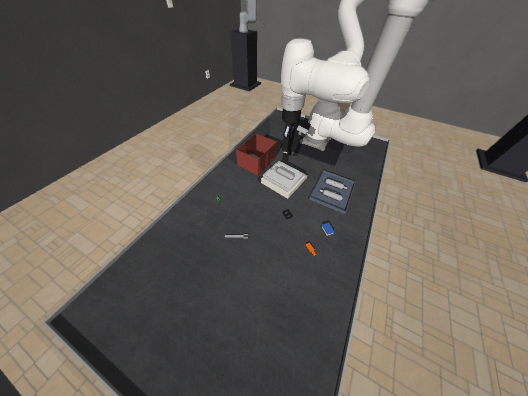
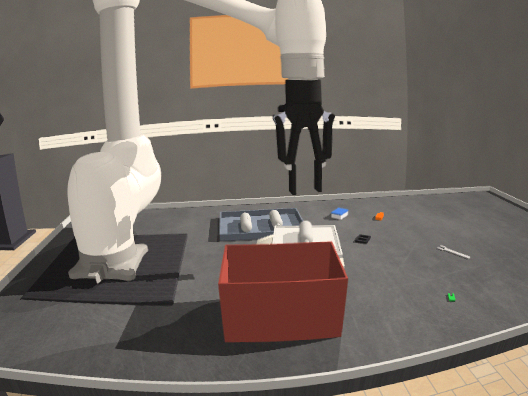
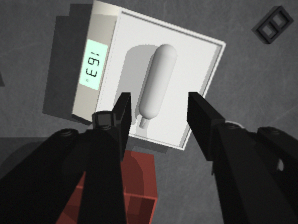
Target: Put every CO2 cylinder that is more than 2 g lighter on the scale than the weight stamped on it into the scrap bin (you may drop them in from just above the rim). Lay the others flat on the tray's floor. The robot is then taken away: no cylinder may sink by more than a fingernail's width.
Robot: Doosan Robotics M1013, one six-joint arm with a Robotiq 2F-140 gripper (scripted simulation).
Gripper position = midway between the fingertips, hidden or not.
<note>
In view: the gripper [image 2: 305,191], a red scrap bin [image 2: 302,308], a blue-grey tray [image 2: 262,227] and a white CO2 cylinder [image 3: 165,56].
The red scrap bin is seen too in image 1 [image 1: 263,147]. The gripper also shows in image 3 [image 3: 159,106]. Image 3 misses the blue-grey tray: it is out of frame.
</note>
